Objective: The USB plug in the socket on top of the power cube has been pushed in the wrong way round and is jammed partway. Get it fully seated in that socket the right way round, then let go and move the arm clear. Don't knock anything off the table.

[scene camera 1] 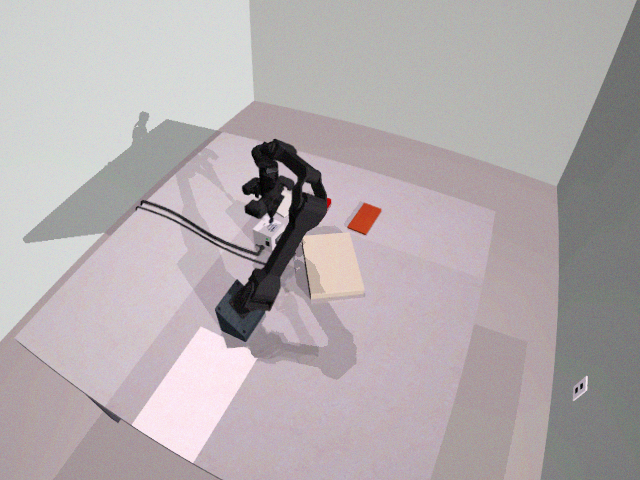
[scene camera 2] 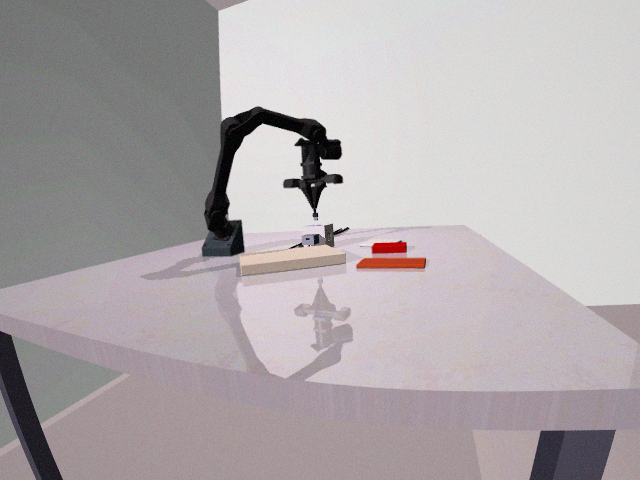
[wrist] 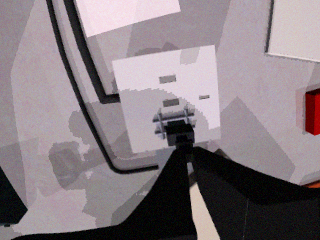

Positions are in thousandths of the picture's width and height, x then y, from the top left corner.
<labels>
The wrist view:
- gripper: 583,652
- dark USB plug: 561,556, held by the gripper
</labels>
